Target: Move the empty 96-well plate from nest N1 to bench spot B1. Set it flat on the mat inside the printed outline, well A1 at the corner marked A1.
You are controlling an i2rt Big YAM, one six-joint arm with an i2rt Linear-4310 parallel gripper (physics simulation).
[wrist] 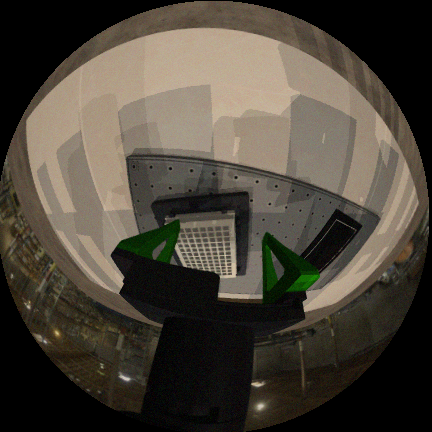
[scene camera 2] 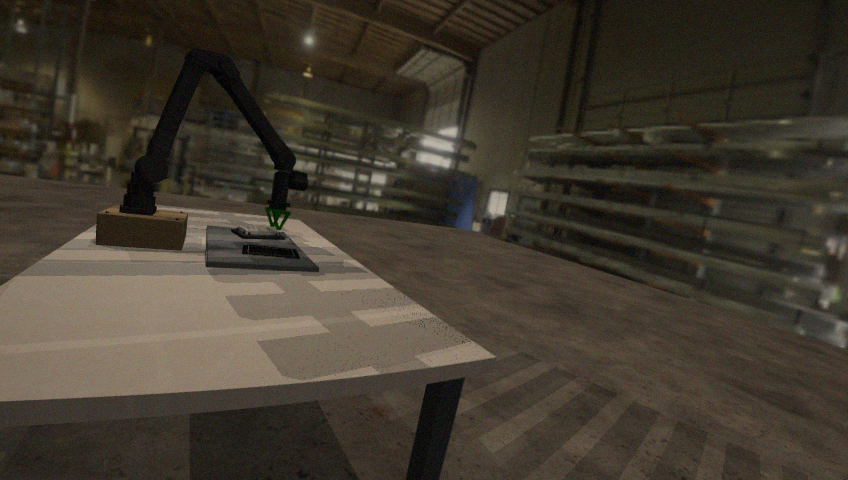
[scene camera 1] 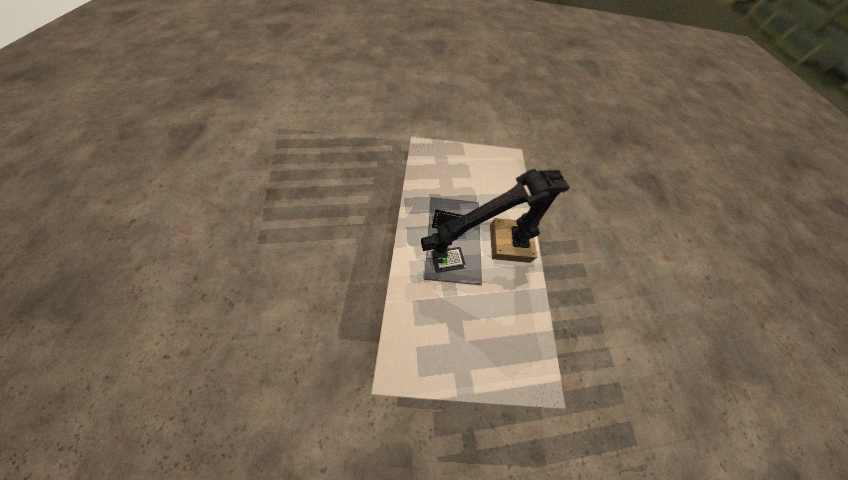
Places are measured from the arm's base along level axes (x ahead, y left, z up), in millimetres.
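Pixels of known places: gripper, between the fingertips: (wrist: 221,230) (scene camera 2: 275,228) (scene camera 1: 438,254); arm's base, origin of its link: (scene camera 2: 138,211) (scene camera 1: 519,237).
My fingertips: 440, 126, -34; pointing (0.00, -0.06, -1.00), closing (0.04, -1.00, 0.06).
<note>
For each thing: its top centre in the pictures, then the offset to it from my fingertips, as dx, dy, dz. "*": a spot on its surface instead. Level surfaces: height alone.
- white 96-well plate, centre of its top: (wrist: 205,255) (scene camera 2: 258,228) (scene camera 1: 449,258) -59, +13, -9
- black nest N1, a spot on its surface: (wrist: 242,212) * +12, -23, -23
- spot B1, a spot on its surface: (wrist: 332,242) (scene camera 2: 278,251) (scene camera 1: 444,220) * -29, -229, -33
- pale table, height of its surface: dz -48
The white 96-well plate (scene camera 1: 453,258) (scene camera 2: 261,230) (wrist: 212,242) sits in the black nest N1 (wrist: 242,212). My gripper (scene camera 1: 443,260) (scene camera 2: 277,228) (wrist: 221,230) is open and empty, pointing down with its green fingertips low over the plate. In the wrist view the left finger overlaps the plate's left edge, and the right finger stands off to the right, beyond the nest. The black mat of spot B1 (scene camera 1: 445,218) (scene camera 2: 270,251) (wrist: 332,242) bears a thin white outline; the right finger covers part of it in the wrist view. The A1 marks are too small to read.
Nest and mat are on a grey perforated board (scene camera 1: 471,275) (scene camera 2: 223,255) on a pale table (scene camera 1: 505,386) (scene camera 2: 148,309) (wrist: 250,65). The arm's wooden base block (scene camera 1: 502,240) (scene camera 2: 141,230) stands beside the board. The arm passes over the board near the mat in the first scene view.
</note>
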